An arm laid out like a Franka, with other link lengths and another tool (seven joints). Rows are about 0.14 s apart.
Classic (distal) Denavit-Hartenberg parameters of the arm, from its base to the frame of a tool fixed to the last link. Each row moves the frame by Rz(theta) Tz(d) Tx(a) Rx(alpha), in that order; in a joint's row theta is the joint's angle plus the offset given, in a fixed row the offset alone. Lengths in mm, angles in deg.
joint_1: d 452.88, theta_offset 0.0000, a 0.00, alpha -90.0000
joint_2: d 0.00, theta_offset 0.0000, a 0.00, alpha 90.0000
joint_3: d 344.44, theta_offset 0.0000, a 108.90, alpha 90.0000
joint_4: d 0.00, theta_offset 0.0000, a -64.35, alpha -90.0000
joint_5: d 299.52, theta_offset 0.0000, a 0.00, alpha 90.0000
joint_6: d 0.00, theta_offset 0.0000, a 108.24, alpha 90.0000
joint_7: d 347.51, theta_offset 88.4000, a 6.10, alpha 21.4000
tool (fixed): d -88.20, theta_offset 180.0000, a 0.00, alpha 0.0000
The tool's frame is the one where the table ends.
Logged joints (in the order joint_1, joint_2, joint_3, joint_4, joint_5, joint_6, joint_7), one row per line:
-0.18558 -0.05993 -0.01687 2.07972 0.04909 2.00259 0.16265
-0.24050 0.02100 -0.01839 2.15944 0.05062 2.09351 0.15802
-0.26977 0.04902 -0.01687 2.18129 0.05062 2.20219 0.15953
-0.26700 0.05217 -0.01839 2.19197 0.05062 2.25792 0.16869
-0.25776 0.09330 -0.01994 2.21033 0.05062 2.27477 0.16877
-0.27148 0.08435 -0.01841 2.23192 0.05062 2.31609 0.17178
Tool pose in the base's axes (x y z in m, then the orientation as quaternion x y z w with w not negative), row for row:
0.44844 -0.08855 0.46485 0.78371 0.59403 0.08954 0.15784
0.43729 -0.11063 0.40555 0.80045 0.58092 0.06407 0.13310
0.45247 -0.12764 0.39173 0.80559 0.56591 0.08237 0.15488
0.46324 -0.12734 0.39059 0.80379 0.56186 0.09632 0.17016
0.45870 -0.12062 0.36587 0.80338 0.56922 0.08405 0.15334
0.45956 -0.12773 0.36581 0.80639 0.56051 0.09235 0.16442
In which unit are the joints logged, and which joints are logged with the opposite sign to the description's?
The joints are logged in radians. Opposite sign: joint_3, joint_4, joint_5.
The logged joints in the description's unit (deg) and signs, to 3 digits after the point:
-10.633 -3.434 0.967 -119.159 -2.813 114.740 9.319
-13.780 1.203 1.054 -123.727 -2.900 119.949 9.054
-15.457 2.809 0.967 -124.979 -2.900 126.176 9.140
-15.298 2.989 1.054 -125.591 -2.900 129.369 9.665
-14.769 5.346 1.142 -126.643 -2.900 130.335 9.670
-15.555 4.833 1.055 -127.880 -2.900 132.702 9.842

